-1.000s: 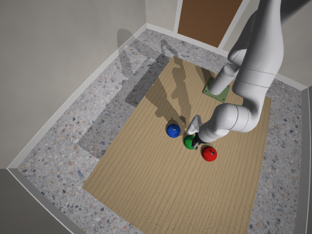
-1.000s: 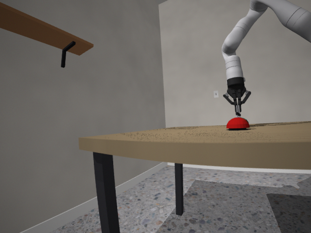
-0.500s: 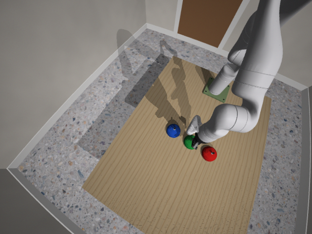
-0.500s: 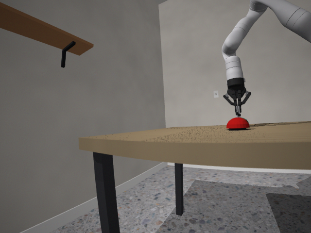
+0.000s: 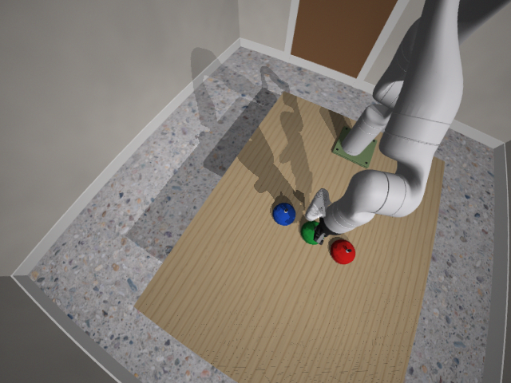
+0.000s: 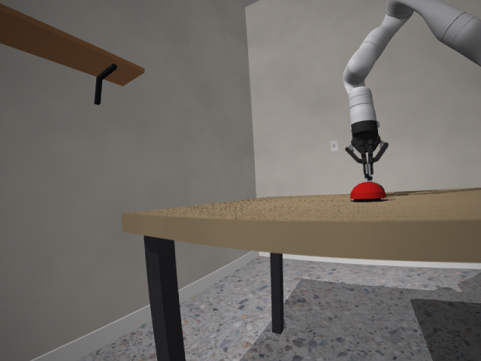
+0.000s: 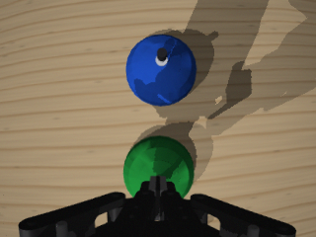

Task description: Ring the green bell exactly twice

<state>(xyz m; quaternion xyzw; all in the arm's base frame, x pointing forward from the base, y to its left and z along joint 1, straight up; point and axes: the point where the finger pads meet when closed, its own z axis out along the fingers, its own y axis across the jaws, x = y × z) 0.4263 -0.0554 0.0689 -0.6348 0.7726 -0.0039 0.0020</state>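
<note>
My hand is 40 mm above the green bell. From my hand the other things lie so: red bell: 20 mm ahead, 120 mm to the left, 40 mm below; blue bell: 20 mm behind, 120 mm to the right, 40 mm below.
</note>
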